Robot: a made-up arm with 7 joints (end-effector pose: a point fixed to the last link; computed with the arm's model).
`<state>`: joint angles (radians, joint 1 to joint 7).
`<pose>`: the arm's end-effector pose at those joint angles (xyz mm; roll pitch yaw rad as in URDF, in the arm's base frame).
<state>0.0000 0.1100 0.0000 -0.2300 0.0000 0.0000 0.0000</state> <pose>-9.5 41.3 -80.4 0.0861 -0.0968 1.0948</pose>
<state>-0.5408 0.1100 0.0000 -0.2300 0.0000 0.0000 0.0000</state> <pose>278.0 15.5 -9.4 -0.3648 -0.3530 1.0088</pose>
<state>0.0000 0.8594 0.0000 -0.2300 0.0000 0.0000 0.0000</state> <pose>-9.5 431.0 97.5 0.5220 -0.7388 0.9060</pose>
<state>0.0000 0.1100 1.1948 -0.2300 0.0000 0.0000 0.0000</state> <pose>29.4 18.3 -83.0 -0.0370 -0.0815 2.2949</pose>
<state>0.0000 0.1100 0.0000 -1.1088 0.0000 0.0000 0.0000</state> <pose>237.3 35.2 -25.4 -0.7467 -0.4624 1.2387</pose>
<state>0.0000 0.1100 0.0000 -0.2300 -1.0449 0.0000 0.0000</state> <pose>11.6 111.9 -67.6 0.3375 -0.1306 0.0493</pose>
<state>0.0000 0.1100 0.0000 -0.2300 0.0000 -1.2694 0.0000</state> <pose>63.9 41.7 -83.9 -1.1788 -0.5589 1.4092</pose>
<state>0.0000 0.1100 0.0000 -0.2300 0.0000 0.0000 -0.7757</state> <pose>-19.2 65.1 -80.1 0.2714 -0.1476 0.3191</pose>
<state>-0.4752 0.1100 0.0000 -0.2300 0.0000 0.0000 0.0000</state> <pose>245.9 21.4 -25.7 -0.3095 -0.3202 1.0130</pose>
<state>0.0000 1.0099 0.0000 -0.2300 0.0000 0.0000 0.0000</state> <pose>-9.5 487.2 165.2 0.6631 -0.8526 0.8050</pose>
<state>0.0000 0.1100 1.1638 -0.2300 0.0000 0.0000 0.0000</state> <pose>28.2 18.2 -83.0 -0.0344 -0.0837 2.2639</pose>
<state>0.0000 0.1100 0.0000 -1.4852 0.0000 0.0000 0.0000</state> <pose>310.9 26.1 57.6 -1.1624 -0.5566 1.4021</pose>
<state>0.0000 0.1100 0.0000 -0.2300 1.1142 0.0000 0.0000</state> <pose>45.1 -15.8 -73.8 -0.0110 0.1521 2.1771</pose>
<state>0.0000 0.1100 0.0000 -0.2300 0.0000 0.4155 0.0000</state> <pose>-25.6 39.1 -60.7 0.4568 0.0864 1.1391</pose>
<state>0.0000 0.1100 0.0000 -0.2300 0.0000 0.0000 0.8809</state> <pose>17.0 30.9 -75.3 -0.0143 0.0935 1.9509</pose>
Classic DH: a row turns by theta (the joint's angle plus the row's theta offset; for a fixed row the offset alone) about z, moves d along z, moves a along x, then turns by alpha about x. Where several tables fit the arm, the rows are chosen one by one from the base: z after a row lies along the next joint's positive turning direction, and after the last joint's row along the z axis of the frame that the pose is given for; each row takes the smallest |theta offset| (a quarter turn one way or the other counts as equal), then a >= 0, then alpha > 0; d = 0 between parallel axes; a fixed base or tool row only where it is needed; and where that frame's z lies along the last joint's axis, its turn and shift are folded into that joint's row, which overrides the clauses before.
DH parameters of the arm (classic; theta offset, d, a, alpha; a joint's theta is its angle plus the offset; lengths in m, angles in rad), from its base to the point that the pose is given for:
base (fixed): 0 0.4966 -0.002 -1.2217
joint 1: -1.5708 0.0119 0.0035 -1.5708
joint 2: 1.2217 0.029 0.016 1.5708
joint 3: 1.5708 -0.294 0.028 -1.5708
joint 4: 0 0 -0.056 1.5708
joint 5: 0 -0.23 -0.024 -1.5708
joint 6: 0 0.007 -0.025 1.5708
joint 7: 1.5115 0.0458 -0.0254 0.2628
tool (fixed): -0.4161 -0.0867 0 0

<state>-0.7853 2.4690 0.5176 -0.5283 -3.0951 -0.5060 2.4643</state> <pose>-132.2 328.4 948.8 -2.3937 -0.8452 -1.7940</pose>
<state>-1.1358 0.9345 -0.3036 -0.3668 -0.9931 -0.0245 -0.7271</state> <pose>447.4 385.1 512.2 1.8993 -0.1328 -1.0706</pose>
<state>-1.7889 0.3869 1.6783 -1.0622 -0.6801 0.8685 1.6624</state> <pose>489.2 165.9 657.9 1.5802 1.0081 -1.3495</pose>
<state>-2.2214 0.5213 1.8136 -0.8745 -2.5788 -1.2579 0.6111</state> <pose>405.6 156.1 834.2 -3.0286 -0.5688 2.6183</pose>
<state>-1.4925 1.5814 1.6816 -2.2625 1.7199 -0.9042 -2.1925</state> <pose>-210.5 257.8 623.3 -0.0366 0.7220 -0.6935</pose>
